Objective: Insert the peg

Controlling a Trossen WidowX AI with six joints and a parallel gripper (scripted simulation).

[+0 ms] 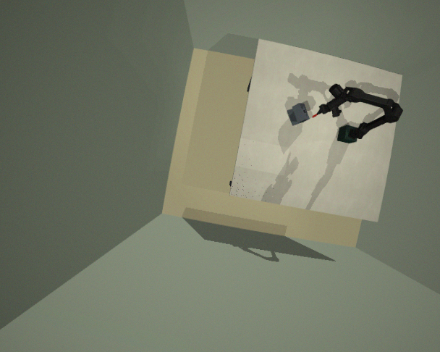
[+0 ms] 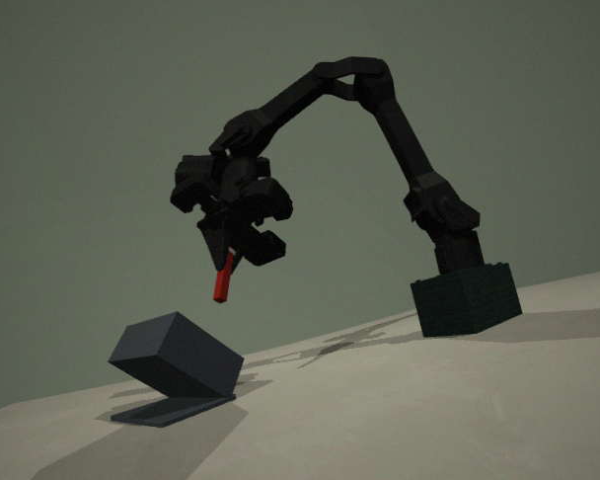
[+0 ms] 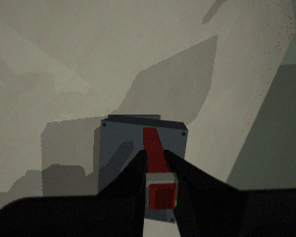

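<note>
Now: the grey sloped panel block 100 mm below my gripper tip, 80 mm ahead of it and 10 mm to the right of it. The rest, counted from my gripper tip: red peg (10 mm to the right, 10 mm above); flat grey plate (150 mm below, 100 mm ahead).
</note>
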